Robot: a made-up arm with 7 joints.
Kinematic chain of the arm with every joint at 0, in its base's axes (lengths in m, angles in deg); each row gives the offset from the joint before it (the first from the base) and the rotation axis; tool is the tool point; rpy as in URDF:
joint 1: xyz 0 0 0.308 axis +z
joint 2: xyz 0 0 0 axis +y
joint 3: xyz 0 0 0.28 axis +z
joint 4: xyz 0.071 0 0 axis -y
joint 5: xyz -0.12 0 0.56 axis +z
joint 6: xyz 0 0 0 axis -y
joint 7: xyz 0.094 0 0 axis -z
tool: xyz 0 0 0 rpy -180 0 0
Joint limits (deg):
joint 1: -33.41..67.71
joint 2: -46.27..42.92
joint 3: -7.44..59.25
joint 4: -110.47..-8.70
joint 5: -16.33..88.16
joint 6: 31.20..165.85
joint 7: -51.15..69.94
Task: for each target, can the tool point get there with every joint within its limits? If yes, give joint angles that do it. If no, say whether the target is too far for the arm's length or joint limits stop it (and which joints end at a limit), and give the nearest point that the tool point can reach.
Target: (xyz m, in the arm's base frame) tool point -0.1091 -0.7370 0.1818
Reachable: no: joint limits stop it (at a limit: joint 1, joint 3, joint 4, joint 5, joint 6) | nearest point 0.4228 -0.4895 0.0584 | short by 0.600 m
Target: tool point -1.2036 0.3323 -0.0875
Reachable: no: too far | nearest point -0.4511 0.5302 0.1976 | short by 0.829 m
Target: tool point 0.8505 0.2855 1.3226
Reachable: no: too far | nearest point 0.6001 0.2014 1.0239 | short by 0.399 m
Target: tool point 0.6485 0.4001 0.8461
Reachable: yes | joints 21.51 23.99 19.61 -51.29 50.70 114.23 -39.73
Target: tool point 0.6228 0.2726 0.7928
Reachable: yes | joints 0.79 -2.01 22.07 -80.82 4.41 65.17 -26.82
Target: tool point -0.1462 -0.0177 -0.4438
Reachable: no: joint limits stop it (at a limit: joint 1, joint 2, joint 4, joint 6) | nearest point 0.0388 0.5601 -0.0453 | short by 0.726 m
